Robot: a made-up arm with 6 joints.
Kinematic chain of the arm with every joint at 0, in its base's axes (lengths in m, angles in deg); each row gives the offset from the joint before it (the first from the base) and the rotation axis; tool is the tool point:
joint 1: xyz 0 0 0.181 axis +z
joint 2: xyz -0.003 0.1 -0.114 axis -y
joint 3: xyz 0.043 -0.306 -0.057 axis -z
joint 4: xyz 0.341 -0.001 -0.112 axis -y
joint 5: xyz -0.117 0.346 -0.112 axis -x
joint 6: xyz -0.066 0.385 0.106 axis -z
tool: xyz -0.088 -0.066 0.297
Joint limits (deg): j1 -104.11..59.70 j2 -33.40..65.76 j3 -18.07..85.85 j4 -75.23..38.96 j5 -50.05..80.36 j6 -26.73..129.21
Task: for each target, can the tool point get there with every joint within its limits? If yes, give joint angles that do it. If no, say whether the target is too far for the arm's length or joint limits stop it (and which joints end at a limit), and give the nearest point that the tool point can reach.
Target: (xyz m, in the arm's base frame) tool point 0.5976 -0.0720 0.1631
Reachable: yes | joints -91.81 33.61 1.59 4.82 6.23 55.75
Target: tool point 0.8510 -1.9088 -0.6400
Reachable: no: too far | nearest point 0.5118 -1.1479 -0.3587 | short by 0.879 m
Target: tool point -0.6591 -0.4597 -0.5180
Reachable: no: joint limits stop it (at a limit: joint 1, joint 3, joint 4, joint 6) | nearest point -0.6643 -0.5943 -0.6445 | short by 0.185 m
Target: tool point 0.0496 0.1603 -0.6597
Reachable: no: joint limits stop it (at a limit: joint 2, joint 5) | nearest point 0.1139 0.3681 -0.7495 | short by 0.235 m
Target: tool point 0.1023 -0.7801 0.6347
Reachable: yes | joints -74.66 31.82 73.44 -62.64 38.10 46.32
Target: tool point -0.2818 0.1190 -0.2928
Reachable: no: joint limits stop it (at a limit: joint 2, joint 3, joint 4) | nearest point -0.2982 0.1259 -0.1975 | short by 0.097 m
